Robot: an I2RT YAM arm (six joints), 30 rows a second.
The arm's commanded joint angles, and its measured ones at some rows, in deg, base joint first. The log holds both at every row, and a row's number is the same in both.
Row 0, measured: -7.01 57.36 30.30 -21.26 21.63 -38.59
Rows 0 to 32, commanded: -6.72 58.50 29.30 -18.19 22.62 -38.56; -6.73 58.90 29.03 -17.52 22.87 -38.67; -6.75 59.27 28.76 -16.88 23.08 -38.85; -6.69 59.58 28.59 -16.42 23.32 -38.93; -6.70 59.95 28.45 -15.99 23.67 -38.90; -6.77 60.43 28.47 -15.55 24.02 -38.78; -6.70 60.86 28.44 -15.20 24.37 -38.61; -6.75 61.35 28.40 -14.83 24.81 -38.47; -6.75 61.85 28.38 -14.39 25.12 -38.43; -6.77 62.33 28.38 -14.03 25.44 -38.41; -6.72 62.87 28.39 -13.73 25.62 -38.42; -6.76 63.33 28.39 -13.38 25.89 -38.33; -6.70 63.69 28.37 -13.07 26.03 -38.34; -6.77 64.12 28.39 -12.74 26.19 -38.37; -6.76 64.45 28.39 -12.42 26.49 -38.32; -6.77 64.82 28.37 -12.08 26.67 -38.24; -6.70 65.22 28.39 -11.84 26.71 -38.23; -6.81 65.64 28.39 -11.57 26.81 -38.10; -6.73 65.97 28.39 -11.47 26.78 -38.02; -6.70 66.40 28.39 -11.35 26.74 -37.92; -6.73 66.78 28.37 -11.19 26.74 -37.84; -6.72 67.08 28.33 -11.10 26.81 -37.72; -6.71 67.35 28.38 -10.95 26.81 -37.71; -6.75 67.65 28.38 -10.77 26.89 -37.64; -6.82 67.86 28.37 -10.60 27.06 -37.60; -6.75 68.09 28.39 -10.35 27.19 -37.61; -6.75 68.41 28.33 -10.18 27.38 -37.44; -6.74 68.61 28.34 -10.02 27.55 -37.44; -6.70 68.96 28.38 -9.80 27.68 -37.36; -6.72 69.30 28.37 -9.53 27.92 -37.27; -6.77 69.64 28.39 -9.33 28.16 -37.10; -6.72 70.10 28.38 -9.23 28.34 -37.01; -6.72 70.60 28.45 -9.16 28.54 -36.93
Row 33, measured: -7.01 69.73 28.58 -10.07 27.14 -37.87
